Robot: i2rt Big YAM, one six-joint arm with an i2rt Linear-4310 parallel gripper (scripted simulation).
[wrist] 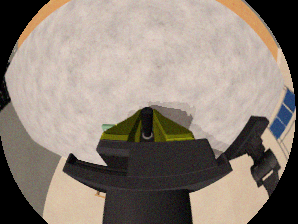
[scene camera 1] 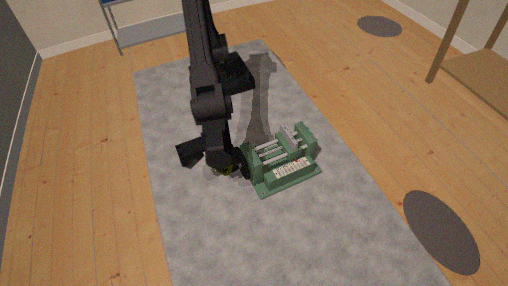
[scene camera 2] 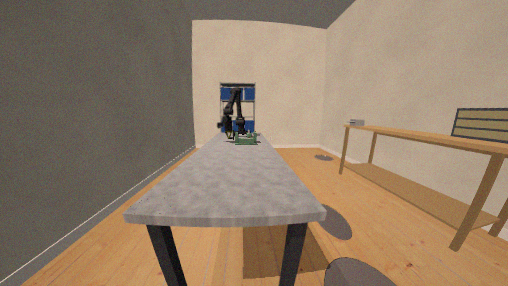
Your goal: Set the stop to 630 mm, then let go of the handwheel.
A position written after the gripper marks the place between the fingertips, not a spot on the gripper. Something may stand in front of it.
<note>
In view: the gripper (wrist: pixel 147 112) and a stop fixture (scene camera 1: pixel 270 171).
</note>
